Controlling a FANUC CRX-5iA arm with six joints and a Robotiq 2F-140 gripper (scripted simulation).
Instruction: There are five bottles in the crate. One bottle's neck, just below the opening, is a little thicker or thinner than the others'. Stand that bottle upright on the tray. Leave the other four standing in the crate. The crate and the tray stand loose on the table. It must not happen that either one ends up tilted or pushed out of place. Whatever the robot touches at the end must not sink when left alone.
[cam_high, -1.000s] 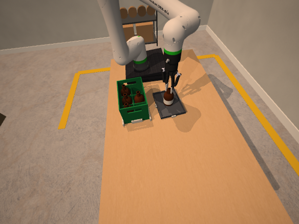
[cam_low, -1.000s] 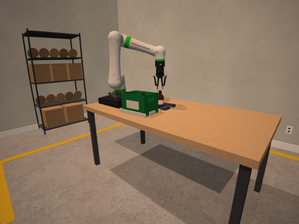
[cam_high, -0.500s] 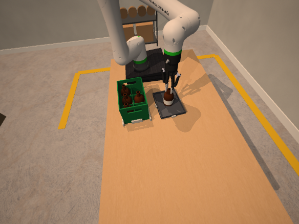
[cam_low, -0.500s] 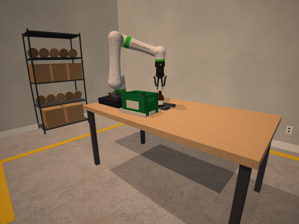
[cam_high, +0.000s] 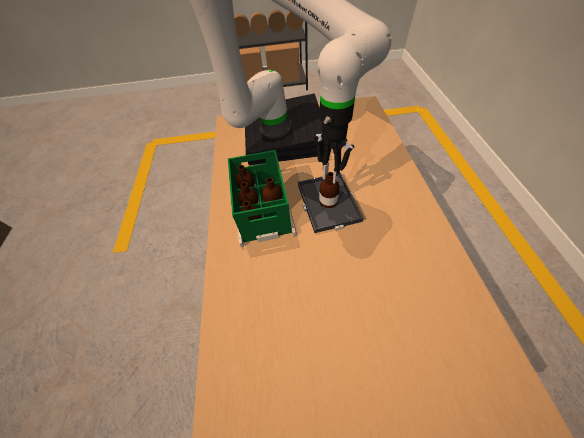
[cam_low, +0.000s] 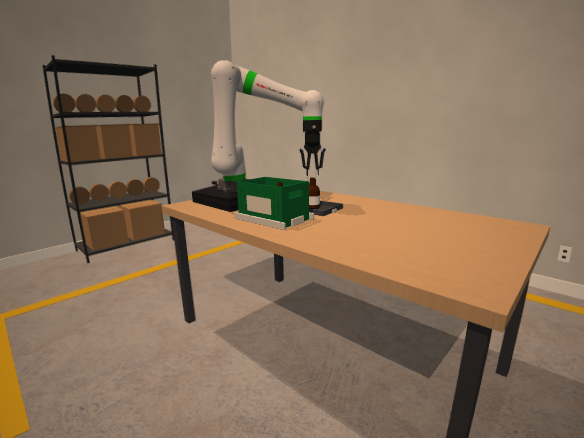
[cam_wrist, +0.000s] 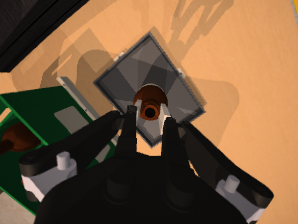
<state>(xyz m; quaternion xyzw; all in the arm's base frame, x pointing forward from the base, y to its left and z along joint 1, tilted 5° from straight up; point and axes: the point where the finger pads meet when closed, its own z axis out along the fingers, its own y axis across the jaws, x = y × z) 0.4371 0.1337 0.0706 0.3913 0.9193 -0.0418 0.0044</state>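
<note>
My gripper is now 9 cm above the glass bottle. From my hand the other things lie so: dark grey tray (16 cm below); green crate (3 cm behind, 26 cm to the right, 9 cm below).
</note>
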